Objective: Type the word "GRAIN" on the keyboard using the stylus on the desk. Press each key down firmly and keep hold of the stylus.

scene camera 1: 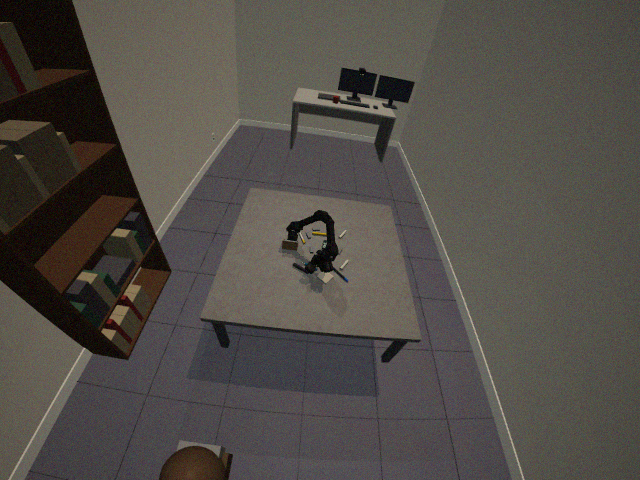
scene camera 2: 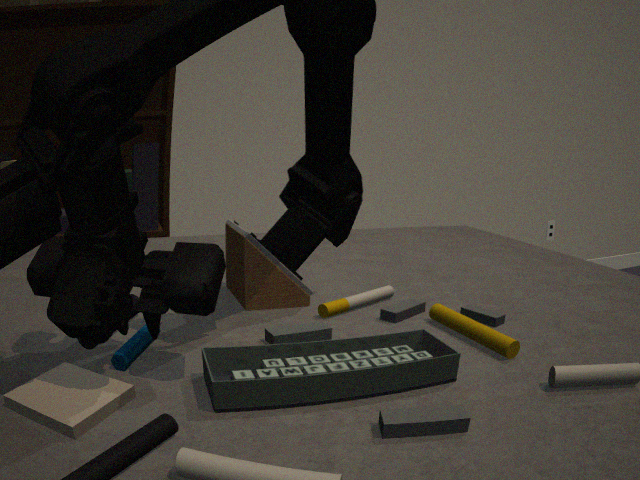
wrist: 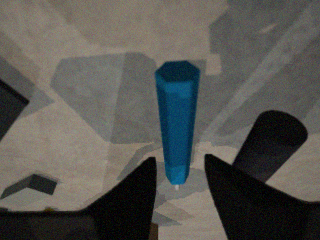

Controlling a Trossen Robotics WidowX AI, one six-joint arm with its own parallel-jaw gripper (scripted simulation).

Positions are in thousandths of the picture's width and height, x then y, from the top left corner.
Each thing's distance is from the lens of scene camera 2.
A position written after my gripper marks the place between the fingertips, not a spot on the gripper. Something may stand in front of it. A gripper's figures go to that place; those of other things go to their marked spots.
my gripper (scene camera 2: 220, 695): 51 cm
blue stylus (scene camera 2: 196, 743): 46 cm
cream pad (scene camera 2: 112, 834): 39 cm
yellow cylinder (scene camera 2: 788, 720): 50 cm
The marked spots on the blue stylus and the cream pad are 9 cm apart.
